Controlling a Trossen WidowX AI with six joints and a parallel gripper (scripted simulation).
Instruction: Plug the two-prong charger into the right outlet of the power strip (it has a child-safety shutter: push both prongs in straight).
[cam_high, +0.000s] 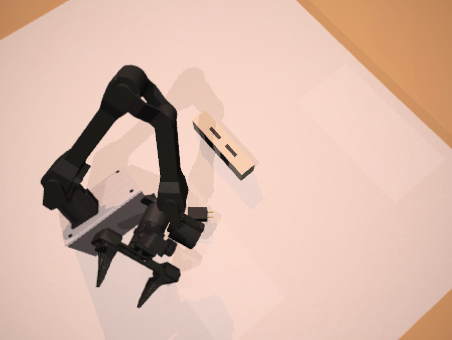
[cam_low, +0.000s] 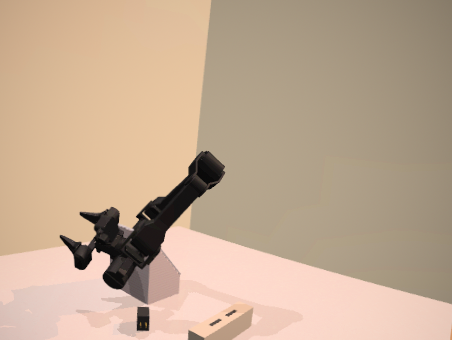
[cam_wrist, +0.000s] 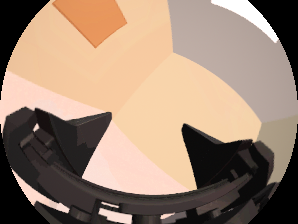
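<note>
Right now the dark two-prong charger is 240 mm ahead of my gripper tip, 190 mm below it and 90 mm to the left of it.
</note>
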